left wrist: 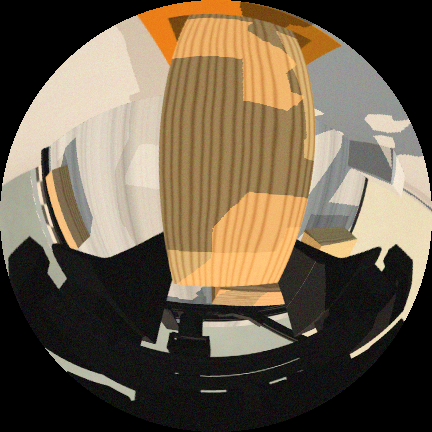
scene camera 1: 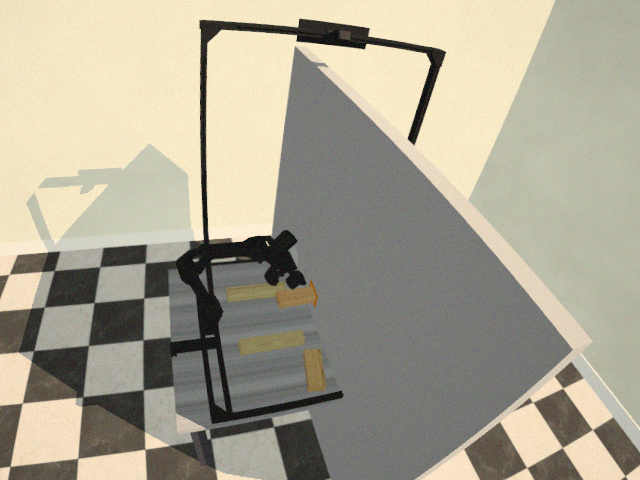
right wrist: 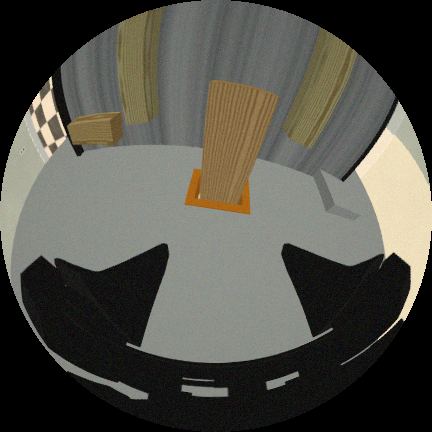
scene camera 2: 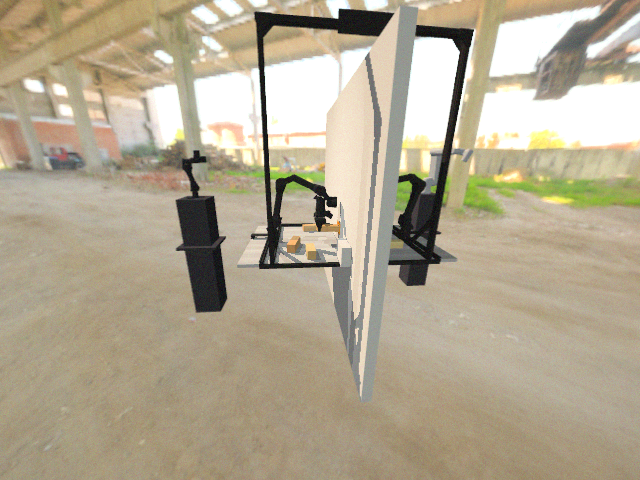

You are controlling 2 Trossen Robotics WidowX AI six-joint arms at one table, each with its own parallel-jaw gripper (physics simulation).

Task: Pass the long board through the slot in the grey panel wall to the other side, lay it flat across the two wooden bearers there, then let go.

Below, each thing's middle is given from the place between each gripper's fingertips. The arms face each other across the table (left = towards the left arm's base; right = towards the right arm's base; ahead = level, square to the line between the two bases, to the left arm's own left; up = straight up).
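Labels:
The orange-framed slot [left wrist: 165, 34]: 2 cm above my left hand, 16 cm to the right of it.
My right gripper: at present 110 mm above the orange-framed slot, 90 mm to the right of it.

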